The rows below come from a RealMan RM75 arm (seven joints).
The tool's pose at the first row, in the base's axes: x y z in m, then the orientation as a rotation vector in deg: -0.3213 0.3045 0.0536 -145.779 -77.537 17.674
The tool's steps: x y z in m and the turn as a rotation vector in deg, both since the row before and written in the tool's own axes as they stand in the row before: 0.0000 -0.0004 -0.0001 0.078 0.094 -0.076; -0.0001 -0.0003 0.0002 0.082 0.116 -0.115; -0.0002 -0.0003 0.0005 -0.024 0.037 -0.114; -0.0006 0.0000 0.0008 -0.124 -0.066 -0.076; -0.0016 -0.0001 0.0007 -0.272 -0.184 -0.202; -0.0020 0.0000 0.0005 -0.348 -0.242 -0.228; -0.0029 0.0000 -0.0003 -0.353 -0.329 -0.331; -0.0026 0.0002 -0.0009 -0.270 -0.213 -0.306; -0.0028 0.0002 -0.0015 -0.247 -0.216 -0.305; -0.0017 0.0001 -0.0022 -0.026 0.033 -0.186; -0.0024 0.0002 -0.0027 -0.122 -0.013 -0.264; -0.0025 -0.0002 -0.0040 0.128 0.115 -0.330; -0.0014 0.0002 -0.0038 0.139 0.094 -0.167; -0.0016 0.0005 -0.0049 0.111 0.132 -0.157
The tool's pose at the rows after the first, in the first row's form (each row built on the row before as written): -0.3216 0.3047 0.0538 -145.641 -77.559 17.583; -0.3219 0.3048 0.0537 -145.467 -77.619 17.459; -0.3224 0.3049 0.0533 -145.394 -77.757 17.375; -0.3230 0.3045 0.0526 -145.449 -77.935 17.372; -0.3242 0.3033 0.0521 -145.550 -78.383 17.411; -0.3254 0.3017 0.0518 -145.703 -78.922 17.475; -0.3269 0.2992 0.0523 -145.795 -79.622 17.631; -0.3279 0.2968 0.0533 -145.815 -80.210 17.691; -0.3288 0.2942 0.0549 -145.816 -80.787 17.769; -0.3290 0.2925 0.0571 -145.684 -81.017 17.678; -0.3293 0.2901 0.0598 -145.576 -81.408 17.574; -0.3296 0.2877 0.0639 -145.191 -81.706 17.449; -0.3291 0.2861 0.0676 -144.930 -81.806 17.386; -0.3281 0.2840 0.0722 -144.691 -81.894 17.258
